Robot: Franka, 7 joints.
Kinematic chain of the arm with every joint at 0, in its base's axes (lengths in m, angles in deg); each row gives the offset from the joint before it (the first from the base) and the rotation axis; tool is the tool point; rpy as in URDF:
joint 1: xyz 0 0 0.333 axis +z
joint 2: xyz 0 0 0 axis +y
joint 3: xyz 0 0 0.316 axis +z
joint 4: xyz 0.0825 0 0 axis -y
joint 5: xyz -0.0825 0 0.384 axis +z
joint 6: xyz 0 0 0 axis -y
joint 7: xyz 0.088 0 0 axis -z
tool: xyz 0 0 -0.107 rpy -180 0 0
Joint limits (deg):
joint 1: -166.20..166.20
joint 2: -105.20..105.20
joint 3: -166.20..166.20
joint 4: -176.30..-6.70
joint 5: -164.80..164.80
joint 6: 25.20..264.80
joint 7: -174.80..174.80
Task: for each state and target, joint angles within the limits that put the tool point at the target. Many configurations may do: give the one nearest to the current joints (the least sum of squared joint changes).
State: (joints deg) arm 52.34 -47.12 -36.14 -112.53 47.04 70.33 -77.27
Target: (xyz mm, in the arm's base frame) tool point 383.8 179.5 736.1
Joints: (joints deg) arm 57.75 -23.70 -34.77 -102.43 50.82 82.95 -77.27
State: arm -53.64 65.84 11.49 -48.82 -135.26 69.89 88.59
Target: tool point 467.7 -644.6 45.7
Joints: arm -54.71 90.35 10.82 -38.16 -144.25 107.85 88.59
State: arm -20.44 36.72 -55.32 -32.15 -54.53 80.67 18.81
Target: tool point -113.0 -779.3 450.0
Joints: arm -69.37 65.16 -54.10 -46.46 -55.11 99.67 18.81
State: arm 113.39 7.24 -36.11 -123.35 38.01 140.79 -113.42
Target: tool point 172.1 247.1 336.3
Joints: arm 85.49 -35.62 -44.38 -160.71 30.09 105.07 -113.42
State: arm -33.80 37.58 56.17 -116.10 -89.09 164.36 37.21
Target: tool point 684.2 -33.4 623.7
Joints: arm -48.50 24.23 52.05 -83.34 -85.43 162.50 37.21
